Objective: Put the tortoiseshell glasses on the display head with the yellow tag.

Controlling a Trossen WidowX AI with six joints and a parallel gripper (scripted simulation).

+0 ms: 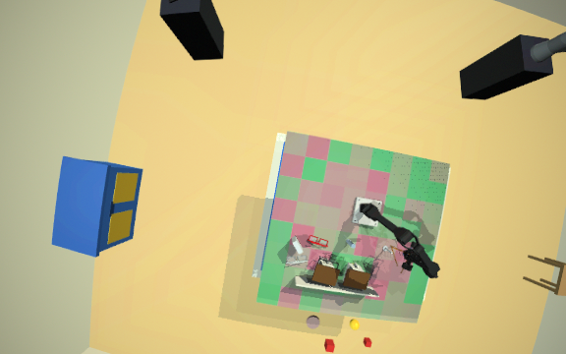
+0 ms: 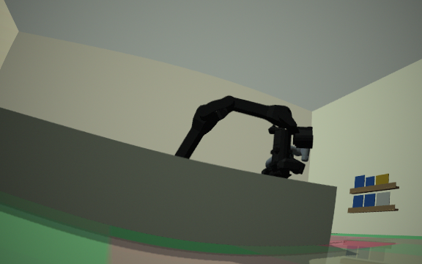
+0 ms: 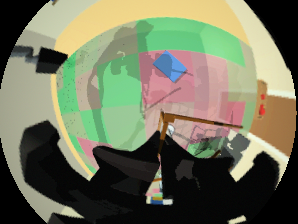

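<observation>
Now: the blue block 130 mm to the left of my gripper tip, 110 mm below it and 70 mm ahead of it. Also, from my gripper tip: display head (320 mm to the right, 170 mm ahead, 60 mm below); then white base (450 mm to the right, 270 mm ahead, 60 mm below).
</observation>
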